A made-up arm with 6 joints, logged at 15 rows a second.
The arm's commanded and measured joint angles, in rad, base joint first. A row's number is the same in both.
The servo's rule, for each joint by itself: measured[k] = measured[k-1] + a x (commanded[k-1-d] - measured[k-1]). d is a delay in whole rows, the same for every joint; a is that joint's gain. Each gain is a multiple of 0.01, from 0.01 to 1. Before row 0 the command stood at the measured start. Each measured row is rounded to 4 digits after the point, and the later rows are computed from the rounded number. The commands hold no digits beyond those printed.
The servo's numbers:
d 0
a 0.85 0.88 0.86 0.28 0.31 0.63
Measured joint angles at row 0:
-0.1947 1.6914 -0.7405 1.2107 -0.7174 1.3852
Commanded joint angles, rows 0 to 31:
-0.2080 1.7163 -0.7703 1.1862 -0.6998 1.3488
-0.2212 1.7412 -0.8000 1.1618 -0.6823 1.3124
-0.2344 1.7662 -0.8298 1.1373 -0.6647 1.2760
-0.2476 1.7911 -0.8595 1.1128 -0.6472 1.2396
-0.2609 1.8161 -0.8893 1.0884 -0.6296 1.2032
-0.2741 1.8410 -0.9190 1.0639 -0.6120 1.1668
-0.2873 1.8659 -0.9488 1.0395 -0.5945 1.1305
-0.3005 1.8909 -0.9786 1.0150 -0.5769 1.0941
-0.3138 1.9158 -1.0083 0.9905 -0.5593 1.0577
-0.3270 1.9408 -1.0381 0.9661 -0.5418 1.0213
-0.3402 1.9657 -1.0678 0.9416 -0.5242 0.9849
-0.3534 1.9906 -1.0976 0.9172 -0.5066 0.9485
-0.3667 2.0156 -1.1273 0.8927 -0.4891 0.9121
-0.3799 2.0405 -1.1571 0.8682 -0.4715 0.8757
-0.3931 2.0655 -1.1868 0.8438 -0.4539 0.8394
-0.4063 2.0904 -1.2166 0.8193 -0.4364 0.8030
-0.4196 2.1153 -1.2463 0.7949 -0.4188 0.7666
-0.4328 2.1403 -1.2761 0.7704 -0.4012 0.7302
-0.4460 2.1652 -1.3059 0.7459 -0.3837 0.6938
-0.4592 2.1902 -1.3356 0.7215 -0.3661 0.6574
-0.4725 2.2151 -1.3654 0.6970 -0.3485 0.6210
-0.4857 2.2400 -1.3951 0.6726 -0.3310 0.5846
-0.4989 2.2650 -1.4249 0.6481 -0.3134 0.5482
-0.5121 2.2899 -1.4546 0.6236 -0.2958 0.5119
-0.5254 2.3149 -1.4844 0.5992 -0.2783 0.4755
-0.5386 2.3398 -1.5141 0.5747 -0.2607 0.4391
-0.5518 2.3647 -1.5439 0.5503 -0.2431 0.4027
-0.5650 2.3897 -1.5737 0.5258 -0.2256 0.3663
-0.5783 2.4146 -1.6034 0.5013 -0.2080 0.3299
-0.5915 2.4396 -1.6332 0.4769 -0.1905 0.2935
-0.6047 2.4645 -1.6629 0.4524 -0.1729 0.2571
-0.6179 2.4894 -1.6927 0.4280 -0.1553 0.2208
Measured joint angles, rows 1 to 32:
-0.2060 1.7133 -0.7661 1.2038 -0.7119 1.3623
-0.2189 1.7379 -0.7953 1.1920 -0.7027 1.3309
-0.2321 1.7628 -0.8250 1.1767 -0.6909 1.2963
-0.2453 1.7877 -0.8547 1.1588 -0.6774 1.2606
-0.2586 1.8127 -0.8845 1.1391 -0.6626 1.2244
-0.2718 1.8376 -0.9142 1.1180 -0.6469 1.1881
-0.2850 1.8625 -0.9440 1.0960 -0.6307 1.1518
-0.2982 1.8875 -0.9738 1.0733 -0.6140 1.1154
-0.3115 1.9124 -1.0035 1.0501 -0.5970 1.0790
-0.3247 1.9374 -1.0333 1.0266 -0.5799 1.0426
-0.3379 1.9623 -1.0630 1.0028 -0.5626 1.0062
-0.3511 1.9872 -1.0928 0.9788 -0.5452 0.9698
-0.3644 2.0122 -1.1225 0.9547 -0.5278 0.9334
-0.3776 2.0371 -1.1523 0.9305 -0.5103 0.8970
-0.3908 2.0621 -1.1820 0.9062 -0.4928 0.8607
-0.4040 2.0870 -1.2118 0.8819 -0.4753 0.8243
-0.4173 2.1119 -1.2415 0.8575 -0.4578 0.7879
-0.4305 2.1369 -1.2713 0.8331 -0.4403 0.7515
-0.4437 2.1618 -1.3011 0.8087 -0.4228 0.7151
-0.4569 2.1868 -1.3308 0.7843 -0.4052 0.6787
-0.4702 2.2117 -1.3606 0.7599 -0.3876 0.6423
-0.4834 2.2366 -1.3903 0.7355 -0.3701 0.6059
-0.4966 2.2616 -1.4201 0.7110 -0.3525 0.5695
-0.5098 2.2865 -1.4498 0.6865 -0.3349 0.5332
-0.5231 2.3115 -1.4796 0.6621 -0.3174 0.4968
-0.5363 2.3364 -1.5093 0.6376 -0.2998 0.4604
-0.5495 2.3613 -1.5391 0.6132 -0.2822 0.4240
-0.5627 2.3863 -1.5689 0.5887 -0.2647 0.3876
-0.5760 2.4112 -1.5986 0.5642 -0.2471 0.3512
-0.5892 2.4362 -1.6284 0.5398 -0.2296 0.3148
-0.6024 2.4611 -1.6581 0.5153 -0.2120 0.2784
-0.6156 2.4860 -1.6879 0.4909 -0.1944 0.2421

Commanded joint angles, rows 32 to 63:
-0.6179 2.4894 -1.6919 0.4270 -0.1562 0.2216
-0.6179 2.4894 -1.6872 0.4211 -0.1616 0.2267
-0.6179 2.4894 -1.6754 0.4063 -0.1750 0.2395
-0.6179 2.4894 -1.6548 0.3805 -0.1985 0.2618
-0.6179 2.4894 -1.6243 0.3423 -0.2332 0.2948
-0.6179 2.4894 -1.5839 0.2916 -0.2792 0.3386
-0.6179 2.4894 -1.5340 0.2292 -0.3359 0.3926
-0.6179 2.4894 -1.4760 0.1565 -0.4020 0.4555
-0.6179 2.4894 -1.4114 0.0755 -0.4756 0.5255
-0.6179 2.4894 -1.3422 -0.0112 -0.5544 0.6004
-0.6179 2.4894 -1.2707 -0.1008 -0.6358 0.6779
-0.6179 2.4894 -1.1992 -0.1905 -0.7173 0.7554
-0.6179 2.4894 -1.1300 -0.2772 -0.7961 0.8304
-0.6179 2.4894 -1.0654 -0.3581 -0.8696 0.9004
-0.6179 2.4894 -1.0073 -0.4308 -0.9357 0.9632
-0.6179 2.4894 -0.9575 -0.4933 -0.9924 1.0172
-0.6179 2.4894 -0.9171 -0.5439 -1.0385 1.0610
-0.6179 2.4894 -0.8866 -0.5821 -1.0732 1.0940
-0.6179 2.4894 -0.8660 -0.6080 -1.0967 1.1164
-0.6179 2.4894 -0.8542 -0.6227 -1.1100 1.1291
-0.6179 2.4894 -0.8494 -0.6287 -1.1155 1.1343
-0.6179 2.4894 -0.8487 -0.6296 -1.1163 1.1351
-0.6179 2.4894 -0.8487 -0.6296 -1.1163 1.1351
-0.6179 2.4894 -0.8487 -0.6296 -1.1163 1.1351
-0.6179 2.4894 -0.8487 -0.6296 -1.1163 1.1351
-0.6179 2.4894 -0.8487 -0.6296 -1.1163 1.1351
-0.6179 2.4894 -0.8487 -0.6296 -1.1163 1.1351
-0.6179 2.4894 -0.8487 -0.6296 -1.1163 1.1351
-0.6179 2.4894 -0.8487 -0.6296 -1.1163 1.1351
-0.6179 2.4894 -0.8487 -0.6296 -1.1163 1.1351
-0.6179 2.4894 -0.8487 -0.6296 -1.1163 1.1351
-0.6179 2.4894 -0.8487 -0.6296 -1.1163 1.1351
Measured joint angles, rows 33 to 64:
-0.6176 2.4890 -1.6913 0.4730 -0.1826 0.2292
-0.6179 2.4894 -1.6878 0.4585 -0.1761 0.2276
-0.6179 2.4894 -1.6771 0.4439 -0.1758 0.2351
-0.6179 2.4894 -1.6579 0.4261 -0.1828 0.2519
-0.6179 2.4894 -1.6290 0.4026 -0.1984 0.2789
-0.6179 2.4894 -1.5902 0.3715 -0.2234 0.3165
-0.6179 2.4894 -1.5419 0.3317 -0.2583 0.3644
-0.6179 2.4894 -1.4852 0.2826 -0.3028 0.4218
-0.6179 2.4894 -1.4217 0.2246 -0.3564 0.4871
-0.6179 2.4894 -1.3533 0.1586 -0.4178 0.5585
-0.6179 2.4894 -1.2823 0.0860 -0.4854 0.6337
-0.6179 2.4894 -1.2108 0.0086 -0.5573 0.7104
-0.6179 2.4894 -1.1413 -0.0714 -0.6313 0.7860
-0.6179 2.4894 -1.0760 -0.1517 -0.7052 0.8581
-0.6179 2.4894 -1.0169 -0.2298 -0.7767 0.9243
-0.6179 2.4894 -0.9658 -0.3036 -0.8436 0.9828
-0.6179 2.4894 -0.9239 -0.3709 -0.9040 1.0321
-0.6179 2.4894 -0.8918 -0.4300 -0.9565 1.0711
-0.6179 2.4894 -0.8696 -0.4798 -1.0000 1.0996
-0.6179 2.4894 -0.8564 -0.5198 -1.0341 1.1182
-0.6179 2.4894 -0.8504 -0.5503 -1.0593 1.1283
-0.6179 2.4894 -0.8489 -0.5725 -1.0770 1.1326
-0.6179 2.4894 -0.8487 -0.5885 -1.0892 1.1342
-0.6179 2.4894 -0.8487 -0.6000 -1.0976 1.1348
-0.6179 2.4894 -0.8487 -0.6083 -1.1034 1.1350
-0.6179 2.4894 -0.8487 -0.6143 -1.1074 1.1351
-0.6179 2.4894 -0.8487 -0.6186 -1.1102 1.1351
-0.6179 2.4894 -0.8487 -0.6217 -1.1121 1.1351
-0.6179 2.4894 -0.8487 -0.6239 -1.1134 1.1351
-0.6179 2.4894 -0.8487 -0.6255 -1.1143 1.1351
-0.6179 2.4894 -0.8487 -0.6266 -1.1149 1.1351
-0.6179 2.4894 -0.8487 -0.6274 -1.1153 1.1351

